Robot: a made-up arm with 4 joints. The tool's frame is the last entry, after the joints.
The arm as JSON. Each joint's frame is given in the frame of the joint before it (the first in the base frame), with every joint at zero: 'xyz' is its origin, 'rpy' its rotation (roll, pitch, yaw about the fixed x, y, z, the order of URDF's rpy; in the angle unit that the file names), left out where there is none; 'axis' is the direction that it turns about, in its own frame. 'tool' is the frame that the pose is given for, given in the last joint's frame.
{
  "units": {
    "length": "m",
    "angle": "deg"
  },
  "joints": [
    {
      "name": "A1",
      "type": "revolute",
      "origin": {
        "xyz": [
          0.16,
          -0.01,
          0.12
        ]
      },
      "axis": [
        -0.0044,
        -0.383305,
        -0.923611
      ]
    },
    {
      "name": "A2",
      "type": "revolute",
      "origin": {
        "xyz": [
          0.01,
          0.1,
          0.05
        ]
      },
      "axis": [
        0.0,
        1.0,
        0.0
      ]
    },
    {
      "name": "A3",
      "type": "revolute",
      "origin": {
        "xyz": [
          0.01,
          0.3,
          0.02
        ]
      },
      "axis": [
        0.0,
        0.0,
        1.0
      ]
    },
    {
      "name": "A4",
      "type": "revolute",
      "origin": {
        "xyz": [
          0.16,
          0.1,
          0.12
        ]
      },
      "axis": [
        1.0,
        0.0,
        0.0
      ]
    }
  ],
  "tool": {
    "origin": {
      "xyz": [
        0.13,
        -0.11,
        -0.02
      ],
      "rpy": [
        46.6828,
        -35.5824,
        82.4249
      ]
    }
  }
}
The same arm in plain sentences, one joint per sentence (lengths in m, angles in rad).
The arm has four revolute joints in a row. What follows holds with every joint at zero, and every direction is one of the base frame's.
The first joint sits 0.16 m along +x and 0.01 m along -y and 0.12 m along +z from the base frame's origin and turns about the direction (-0.0044, -0.383305, -0.923611).
The second joint sits 0.01 m along +x and 0.1 m along +y and 0.05 m along +z from the first joint and turns about +y.
The third joint sits 0.01 m along +x and 0.3 m along +y and 0.02 m along +z from the second joint and turns about +z.
The fourth joint sits 0.16 m along +x and 0.1 m along +y and 0.12 m along +z from the third joint and turns about +x.
The tool frame, which is the frame that the pose is given for, sits 0.13 m along +x and 0.11 m along -y and 0.02 m along -z from the fourth joint; its axes are the base frame's turned by roll 0.8148, pitch -0.621 and yaw 1.4386 rad (as in URDF: about the fixed x, then y, then z).

